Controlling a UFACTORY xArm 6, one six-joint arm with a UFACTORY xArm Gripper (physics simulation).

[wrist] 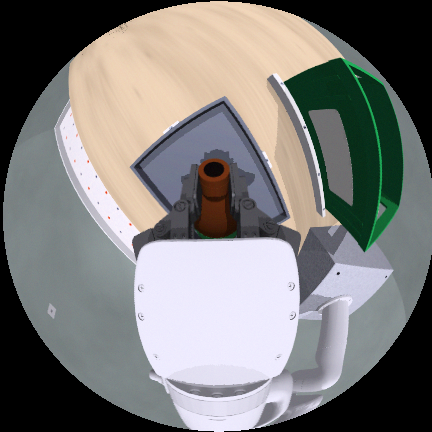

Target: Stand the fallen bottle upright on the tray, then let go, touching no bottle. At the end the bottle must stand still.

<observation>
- my gripper: 214, 173
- brown bottle: 215, 221
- rail: 284, 95
</observation>
